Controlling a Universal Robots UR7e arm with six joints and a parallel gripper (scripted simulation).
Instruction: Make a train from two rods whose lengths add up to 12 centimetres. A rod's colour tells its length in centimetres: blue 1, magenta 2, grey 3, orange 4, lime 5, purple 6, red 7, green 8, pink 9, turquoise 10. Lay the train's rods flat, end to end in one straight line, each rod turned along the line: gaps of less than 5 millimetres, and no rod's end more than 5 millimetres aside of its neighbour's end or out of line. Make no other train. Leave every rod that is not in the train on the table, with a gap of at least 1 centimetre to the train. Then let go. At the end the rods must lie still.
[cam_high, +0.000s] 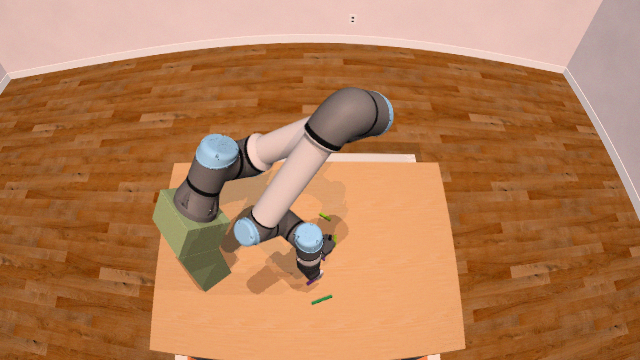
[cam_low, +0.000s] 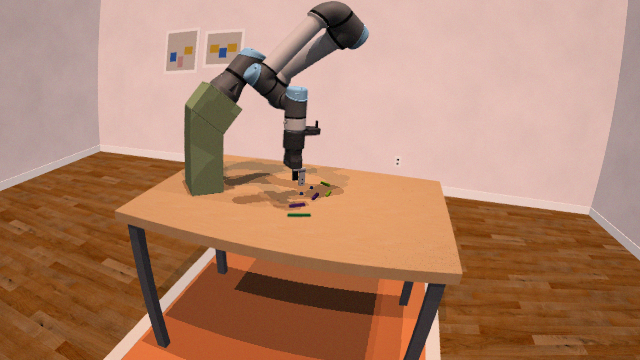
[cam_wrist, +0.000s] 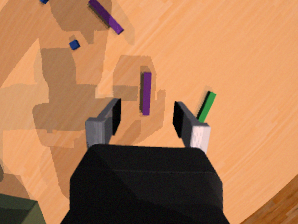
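My gripper is now 120 mm to the right of the small blue rod, 100 mm above it and 10 mm past it. The rest, counted from my hand: green rod: 100 mm below, 80 mm to the right, 30 mm ahead.
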